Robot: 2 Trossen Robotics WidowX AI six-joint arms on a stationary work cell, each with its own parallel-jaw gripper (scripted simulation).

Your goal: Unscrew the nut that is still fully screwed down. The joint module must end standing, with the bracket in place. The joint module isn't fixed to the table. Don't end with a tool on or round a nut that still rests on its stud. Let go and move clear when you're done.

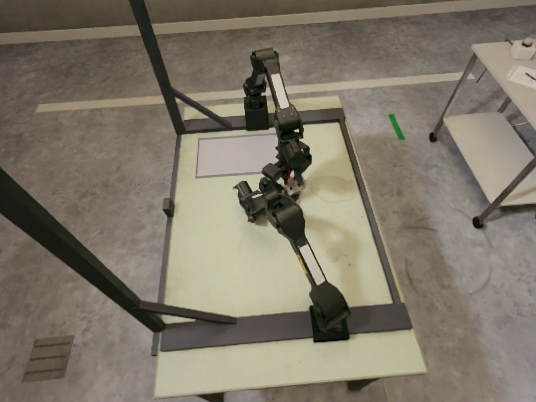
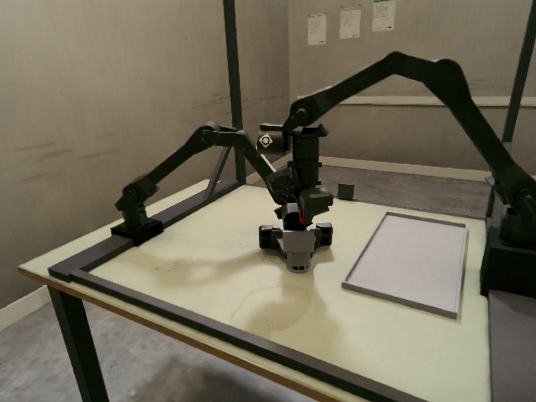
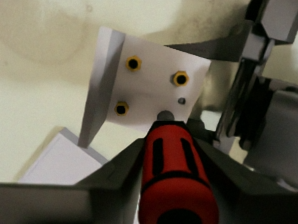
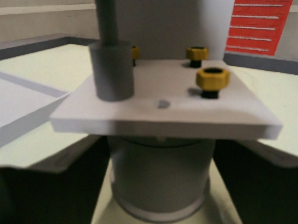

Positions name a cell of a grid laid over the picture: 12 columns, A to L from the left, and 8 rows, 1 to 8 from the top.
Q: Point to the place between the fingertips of the right gripper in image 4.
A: G5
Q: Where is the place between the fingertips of the left gripper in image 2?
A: At G5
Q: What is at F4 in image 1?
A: A shallow grey tray.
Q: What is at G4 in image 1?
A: The left gripper.
